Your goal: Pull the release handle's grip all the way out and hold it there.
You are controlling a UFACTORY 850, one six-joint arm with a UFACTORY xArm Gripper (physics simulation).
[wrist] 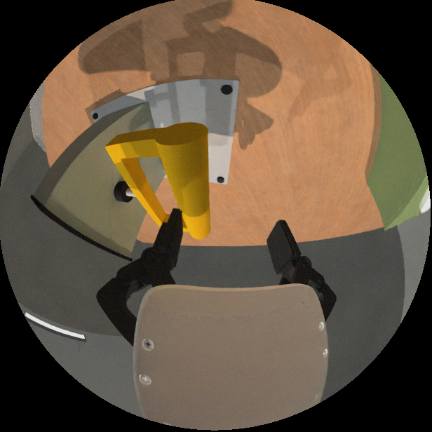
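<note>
The release handle's yellow grip [192,175] is a thick round bar with a side frame on its left, in the upper middle of the wrist view. A short pale rod with a black collar [122,192] shows at the grey-green housing [85,185], left of the grip. My gripper [229,226] is open with nothing between its fingers. Its left finger overlaps the lower end of the grip's frame in the view; whether they touch I cannot tell. Its right finger stands well to the right of the bar.
A grey metal plate [220,117] with dark bolts lies on the wooden table top [310,165] behind the grip. A green surface [405,150] is at the right edge. Dark grey floor [225,260] shows beyond the table edge. Shadows fall across the table at the top.
</note>
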